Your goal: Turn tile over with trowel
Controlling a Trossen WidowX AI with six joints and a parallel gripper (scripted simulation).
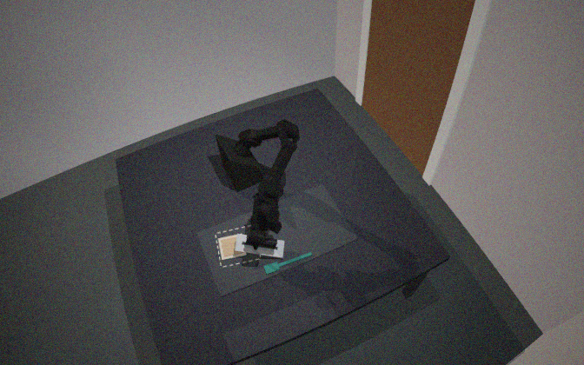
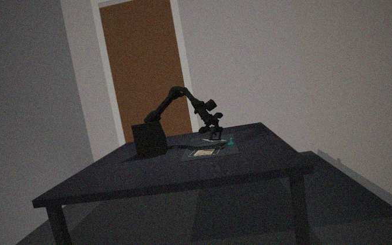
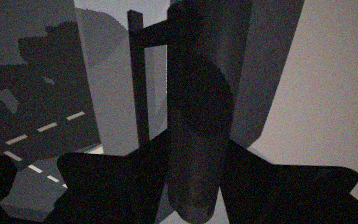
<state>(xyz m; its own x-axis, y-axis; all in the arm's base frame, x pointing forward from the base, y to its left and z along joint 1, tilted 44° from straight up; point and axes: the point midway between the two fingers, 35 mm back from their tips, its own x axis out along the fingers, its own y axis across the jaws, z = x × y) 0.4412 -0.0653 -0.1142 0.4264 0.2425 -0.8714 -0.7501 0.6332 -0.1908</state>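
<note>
The teal trowel lies 90 mm below my gripper tip, 80 mm to the left of it and 80 mm ahead of it. The rest, counted from my gripper tip: grey mat (110 mm to the left, 110 mm below, 60 mm behind); tan tile (100 mm behind, 90 mm below, 80 mm to the right).
</note>
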